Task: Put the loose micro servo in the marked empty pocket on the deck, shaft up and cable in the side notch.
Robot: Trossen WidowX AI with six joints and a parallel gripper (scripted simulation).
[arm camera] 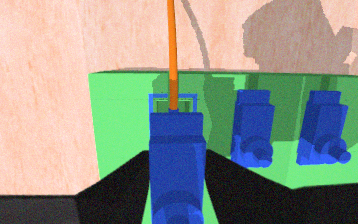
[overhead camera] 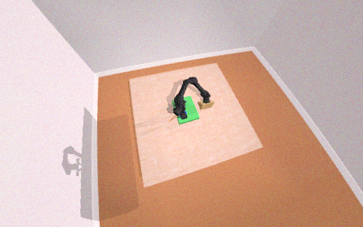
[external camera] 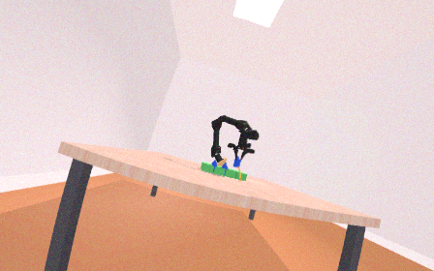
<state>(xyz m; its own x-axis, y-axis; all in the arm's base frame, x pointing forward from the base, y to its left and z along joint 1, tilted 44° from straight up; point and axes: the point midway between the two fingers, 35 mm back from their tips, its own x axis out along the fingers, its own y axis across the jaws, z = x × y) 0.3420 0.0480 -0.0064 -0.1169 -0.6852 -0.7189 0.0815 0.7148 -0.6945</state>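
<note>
My gripper tip is 13 cm past the green deck, 10 cm above it and 7 cm to the left of it.
</note>
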